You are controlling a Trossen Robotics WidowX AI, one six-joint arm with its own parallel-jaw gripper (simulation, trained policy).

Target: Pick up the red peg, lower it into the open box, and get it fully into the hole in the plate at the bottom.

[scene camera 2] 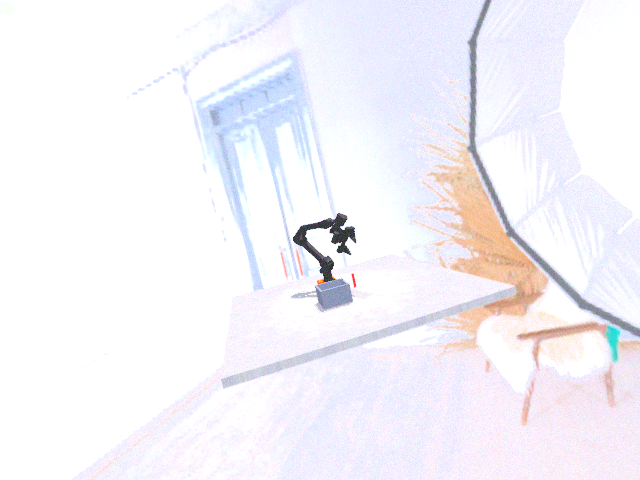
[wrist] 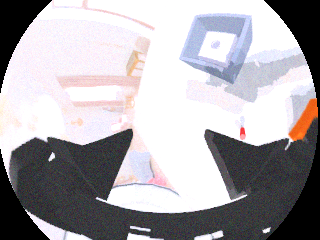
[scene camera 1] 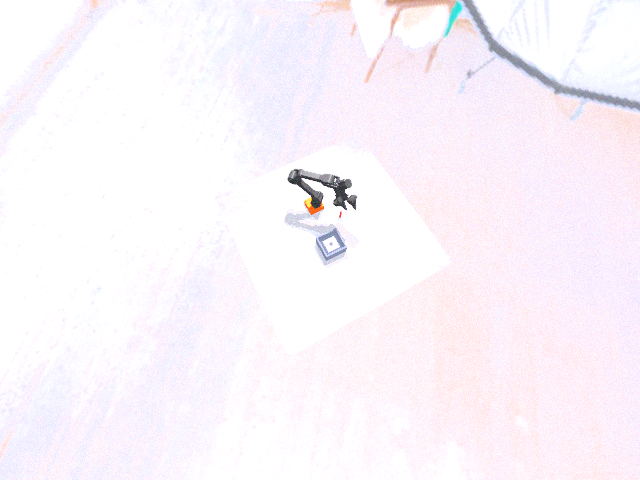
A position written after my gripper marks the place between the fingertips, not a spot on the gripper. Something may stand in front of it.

In view: my gripper (wrist: 169,132), a grey box (wrist: 240,25) and a pale plate (wrist: 217,48).
Scene camera 2 misses the pale plate, which is hidden by the grey box.
